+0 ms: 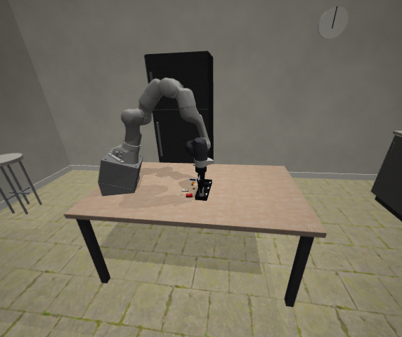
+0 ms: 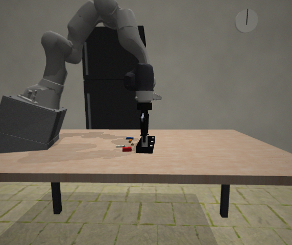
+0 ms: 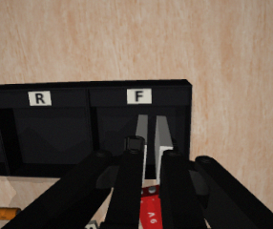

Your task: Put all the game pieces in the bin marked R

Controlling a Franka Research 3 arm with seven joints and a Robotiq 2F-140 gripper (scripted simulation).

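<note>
My gripper is now 90 mm to the right of the black bin row, 30 mm above it and 20 mm past it. The rest, counted from my hand: white domino (150 mm behind, 50 mm to the left, 40 mm below); then red block (80 mm behind, 40 mm below, 10 mm to the right); then brass nut (100 mm behind, 90 mm to the left, 50 mm below).
</note>
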